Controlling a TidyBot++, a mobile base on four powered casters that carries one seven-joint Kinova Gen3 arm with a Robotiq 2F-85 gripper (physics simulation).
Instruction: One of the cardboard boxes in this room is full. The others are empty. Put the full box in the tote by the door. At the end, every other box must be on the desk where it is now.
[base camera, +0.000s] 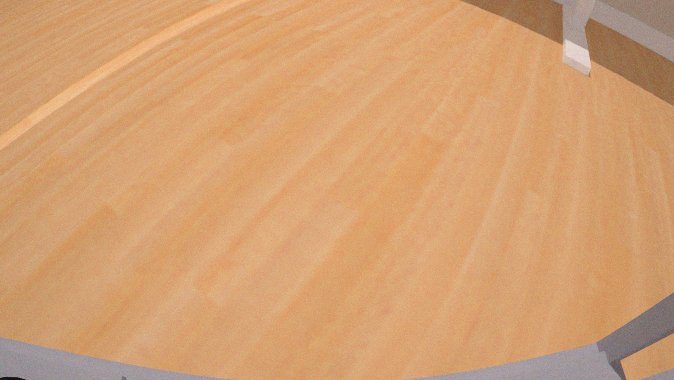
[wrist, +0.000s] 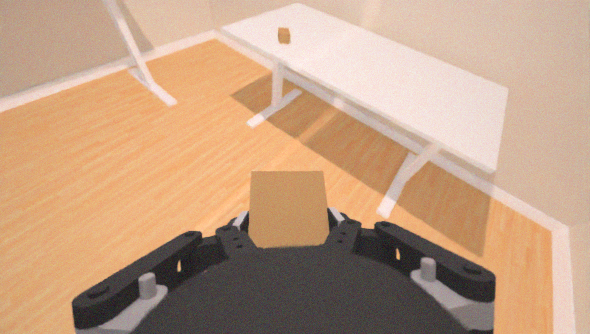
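My gripper is shut on a cardboard box, a plain brown box held between the two fingertips at the lower middle of the wrist view. The box is in the air, away from the desk. A white desk stands along the wall in the upper right of the wrist view. A second small cardboard box sits on the desk's far left part. Whether either box is full cannot be seen. The tote and the door do not show in either view.
In the wrist view the desk's leg feet stick out onto the wooden floor. Another white leg stands at the upper left. In the base camera view a white leg foot stands at the upper right.
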